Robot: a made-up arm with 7 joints.
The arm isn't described. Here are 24 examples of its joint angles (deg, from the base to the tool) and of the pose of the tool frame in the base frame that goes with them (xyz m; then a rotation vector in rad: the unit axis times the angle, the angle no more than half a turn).
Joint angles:
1: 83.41 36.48 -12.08 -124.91 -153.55 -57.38 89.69
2: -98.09 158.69 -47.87 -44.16 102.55 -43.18 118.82
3: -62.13 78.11 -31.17 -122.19 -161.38 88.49 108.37
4: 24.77 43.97 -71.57 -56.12 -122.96 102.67 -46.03
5: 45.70 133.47 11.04 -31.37 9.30 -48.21 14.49
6: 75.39 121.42 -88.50 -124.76 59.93 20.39 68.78
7: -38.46 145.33 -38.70 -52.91 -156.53 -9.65 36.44
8: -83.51 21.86 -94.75 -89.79 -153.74 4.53 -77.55
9: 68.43 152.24 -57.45 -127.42 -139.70 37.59 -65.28
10: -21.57 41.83 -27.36 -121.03 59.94 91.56 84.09
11: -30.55 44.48 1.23 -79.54 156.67 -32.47 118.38
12: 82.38 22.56 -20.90 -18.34 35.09 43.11 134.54
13: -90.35 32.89 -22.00 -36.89 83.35 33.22 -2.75
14: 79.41 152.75 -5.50 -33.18 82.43 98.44 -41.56
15: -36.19 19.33 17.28 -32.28 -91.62 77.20 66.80
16: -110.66 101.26 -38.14 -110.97 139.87 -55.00 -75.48
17: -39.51 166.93 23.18 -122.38 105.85 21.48 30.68
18: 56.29 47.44 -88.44 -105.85 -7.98 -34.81 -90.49
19: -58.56 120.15 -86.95 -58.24 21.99 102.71 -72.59
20: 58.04 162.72 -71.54 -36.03 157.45 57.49 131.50
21: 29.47 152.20 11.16 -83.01 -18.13 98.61 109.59
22: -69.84 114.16 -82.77 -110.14 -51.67 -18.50 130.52
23: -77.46 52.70 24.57 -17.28 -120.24 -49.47 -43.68
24: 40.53 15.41 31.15 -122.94 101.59 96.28 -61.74
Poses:
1: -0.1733 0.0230 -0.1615 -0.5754 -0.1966 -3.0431
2: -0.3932 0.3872 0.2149 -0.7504 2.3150 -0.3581
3: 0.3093 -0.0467 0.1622 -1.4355 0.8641 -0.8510
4: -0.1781 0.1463 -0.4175 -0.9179 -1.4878 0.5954
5: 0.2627 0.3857 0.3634 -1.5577 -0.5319 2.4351
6: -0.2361 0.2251 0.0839 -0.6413 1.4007 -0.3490
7: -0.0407 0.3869 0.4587 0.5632 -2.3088 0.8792
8: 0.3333 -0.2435 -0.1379 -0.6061 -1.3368 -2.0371
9: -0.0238 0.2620 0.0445 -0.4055 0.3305 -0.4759
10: 0.3802 -0.0483 -0.0615 -0.2776 -0.2727 -1.0118
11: 0.4301 0.1965 -0.0844 -2.0309 -1.1298 2.0602
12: -0.6182 0.0823 -0.0038 0.9402 1.6997 1.1591
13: 0.5880 0.0289 0.2232 0.4867 -1.7063 -1.2900
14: 0.4201 0.4215 0.2073 -0.2860 2.0291 -0.9618
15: 0.4894 0.1680 -0.2661 1.5831 0.6423 -0.5541
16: 0.1467 0.0929 0.4011 -2.3383 1.9016 -0.2974
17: 0.0543 -0.1816 0.4369 1.8128 -1.0053 -1.9990
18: -0.3159 -0.0751 -0.1683 -1.0072 1.6441 1.9880
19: 0.0812 0.5306 0.2074 -0.7820 1.8433 -1.2624
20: 0.3302 0.3357 0.4818 1.6263 -0.4857 1.3278
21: 0.4676 0.1084 0.3128 2.9165 -0.3508 -0.1399
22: 0.2285 0.2011 0.0914 0.8937 -0.8139 -2.1106
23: 0.4641 0.3125 0.1408 -1.2934 -0.8950 1.3642
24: 0.0877 0.2227 -0.1917 -0.0218 -1.4336 -1.9646
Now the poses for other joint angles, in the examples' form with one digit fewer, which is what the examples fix.
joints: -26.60 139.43 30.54 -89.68 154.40 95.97 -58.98
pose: 0.122 0.043 0.543 -0.792 0.440 2.865
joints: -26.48 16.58 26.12 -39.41 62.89 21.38 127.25
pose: 0.356 0.214 -0.374 -0.932 -0.755 1.671
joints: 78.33 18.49 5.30 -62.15 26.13 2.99 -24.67
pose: -0.428 0.125 -0.224 0.072 0.550 -1.391
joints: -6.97 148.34 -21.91 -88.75 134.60 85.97 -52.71
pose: 0.259 0.271 0.350 0.053 0.290 -2.200
